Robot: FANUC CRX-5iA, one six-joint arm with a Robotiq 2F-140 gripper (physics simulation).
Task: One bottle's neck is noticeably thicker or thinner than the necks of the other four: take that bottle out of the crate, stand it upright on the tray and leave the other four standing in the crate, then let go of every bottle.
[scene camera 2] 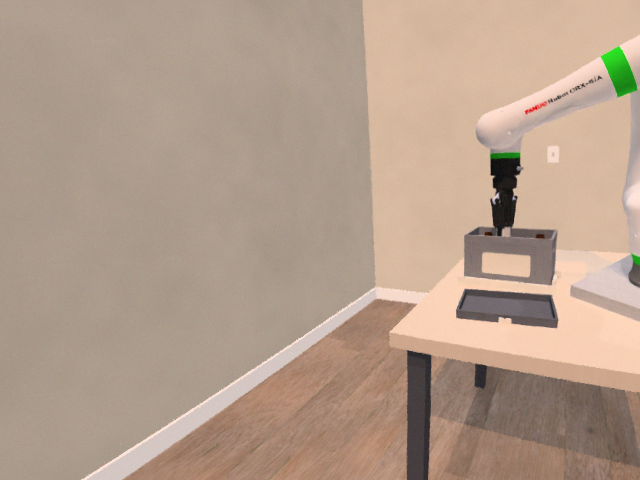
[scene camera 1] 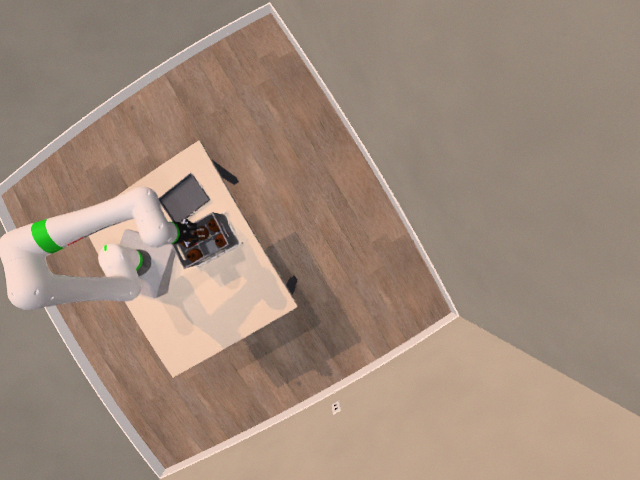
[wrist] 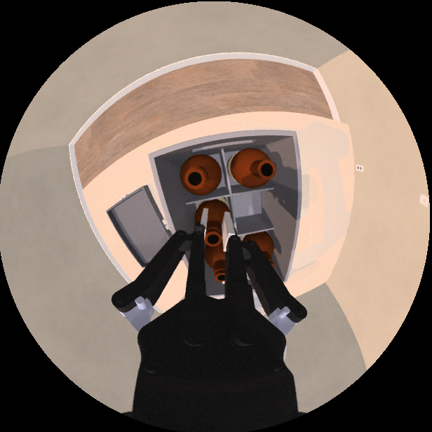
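Pixels of known places: gripper, fingertip midpoint: (scene camera 1: 202,232); arm's base at its link origin: (scene camera 1: 139,262).
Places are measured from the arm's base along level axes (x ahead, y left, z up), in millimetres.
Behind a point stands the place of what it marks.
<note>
The grey crate (scene camera 1: 230,230) @[x 549, y -122, z -34 mm] (scene camera 2: 473,260) @[x 523, y -17, z 10 mm] (wrist: 299,200) holds five brown bottles. Two bottles (wrist: 200,167) (wrist: 247,167) stand in the far row in the wrist view, one bottle (wrist: 258,241) at the lower right, and one bottle (wrist: 215,257) nearest the gripper, partly hidden. The fifth bottle (wrist: 211,212) (scene camera 1: 202,233) @[x 434, y -71, z 47 mm] stands in the middle row on the tray side. My gripper (wrist: 214,217) (scene camera 2: 503,231) points down into the crate, its narrow-set pads on both sides of this bottle's neck, shut on it. The bottle stays inside the crate. The tray (scene camera 1: 184,197) @[x 400, y 195, z -73 mm] (scene camera 2: 506,304) @[x 396, y 149, z -73 mm] (wrist: 137,225) is empty.
The crate and tray lie side by side on the pale table (scene camera 1: 258,294) @[x 481, y -509, z -78 mm] (scene camera 2: 429,330) @[x 553, y 393, z -78 mm]. The crate's walls and dividers (wrist: 230,192) surround the bottles. An empty compartment (wrist: 247,207) lies beside the gripped bottle. The robot's base (scene camera 1: 155,268) @[x 72, y -80, z 1 mm] stands close to the crate.
</note>
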